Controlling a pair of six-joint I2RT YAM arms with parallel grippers.
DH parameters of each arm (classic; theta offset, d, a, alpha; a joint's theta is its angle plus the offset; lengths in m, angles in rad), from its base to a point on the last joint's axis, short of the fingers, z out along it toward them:
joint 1: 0 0.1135 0.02 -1.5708
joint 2: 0 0 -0.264 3.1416
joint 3: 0.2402 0 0.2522 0
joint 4: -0.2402 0 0.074 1.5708
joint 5: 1.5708 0 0 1.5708
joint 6: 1.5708 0.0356 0 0
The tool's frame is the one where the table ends.
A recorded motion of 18 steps. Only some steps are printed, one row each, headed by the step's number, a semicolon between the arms.
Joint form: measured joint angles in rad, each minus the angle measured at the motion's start. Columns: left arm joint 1, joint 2, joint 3, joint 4, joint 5, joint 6; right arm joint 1, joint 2, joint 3, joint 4, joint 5, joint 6.
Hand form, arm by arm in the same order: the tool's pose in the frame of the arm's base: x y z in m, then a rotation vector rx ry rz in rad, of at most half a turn. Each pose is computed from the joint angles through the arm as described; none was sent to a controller.
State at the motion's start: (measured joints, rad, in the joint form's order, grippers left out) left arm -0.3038 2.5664 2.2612 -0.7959 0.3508 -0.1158; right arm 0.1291 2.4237 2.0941 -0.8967 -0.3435 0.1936
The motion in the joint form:
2: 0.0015 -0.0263 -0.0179 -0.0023 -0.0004 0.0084; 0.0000 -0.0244 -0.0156 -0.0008 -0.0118 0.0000
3: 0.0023 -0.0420 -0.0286 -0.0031 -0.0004 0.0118; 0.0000 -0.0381 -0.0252 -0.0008 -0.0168 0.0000
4: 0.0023 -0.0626 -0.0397 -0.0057 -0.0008 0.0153; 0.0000 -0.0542 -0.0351 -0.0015 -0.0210 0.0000
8: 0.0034 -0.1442 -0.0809 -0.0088 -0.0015 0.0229; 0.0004 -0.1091 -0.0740 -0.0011 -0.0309 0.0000
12: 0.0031 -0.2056 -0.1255 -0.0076 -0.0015 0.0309; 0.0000 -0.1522 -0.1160 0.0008 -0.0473 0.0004
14: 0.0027 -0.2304 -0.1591 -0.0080 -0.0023 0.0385; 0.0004 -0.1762 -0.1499 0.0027 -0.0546 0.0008
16: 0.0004 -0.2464 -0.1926 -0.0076 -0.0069 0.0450; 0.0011 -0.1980 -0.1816 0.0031 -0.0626 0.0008
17: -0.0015 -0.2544 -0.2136 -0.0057 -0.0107 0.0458; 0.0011 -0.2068 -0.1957 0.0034 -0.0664 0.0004
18: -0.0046 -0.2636 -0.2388 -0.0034 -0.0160 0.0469; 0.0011 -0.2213 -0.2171 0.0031 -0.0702 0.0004
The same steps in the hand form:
2: 0.5106 -0.1720 0.1531 0.3760 2.6615 -0.5979; 0.4972 0.0770 0.1709 0.0008 2.7973 0.5754
3: 0.5089 -0.1711 0.1580 0.3798 2.6561 -0.5969; 0.4952 0.0769 0.1748 -0.0015 2.7927 0.5825
4: 0.5066 -0.1703 0.1651 0.3850 2.6479 -0.5957; 0.4929 0.0768 0.1797 -0.0041 2.7868 0.5885
8: 0.4975 -0.1669 0.1940 0.3968 2.6071 -0.5939; 0.4844 0.0762 0.1945 -0.0117 2.7695 0.6027
12: 0.4884 -0.1642 0.2111 0.4091 2.5858 -0.5921; 0.4761 0.0755 0.2027 -0.0159 2.7647 0.6255
14: 0.4831 -0.1628 0.2129 0.4182 2.5926 -0.5882; 0.4702 0.0752 0.2040 -0.0156 2.7719 0.6358
16: 0.4784 -0.1623 0.2105 0.4265 2.6082 -0.5801; 0.4645 0.0750 0.2048 -0.0160 2.7804 0.6472
17: 0.4756 -0.1623 0.2080 0.4279 2.6196 -0.5749; 0.4620 0.0748 0.2047 -0.0161 2.7848 0.6524
18: 0.4721 -0.1627 0.2048 0.4306 2.6337 -0.5679; 0.4581 0.0744 0.2050 -0.0150 2.7915 0.6577

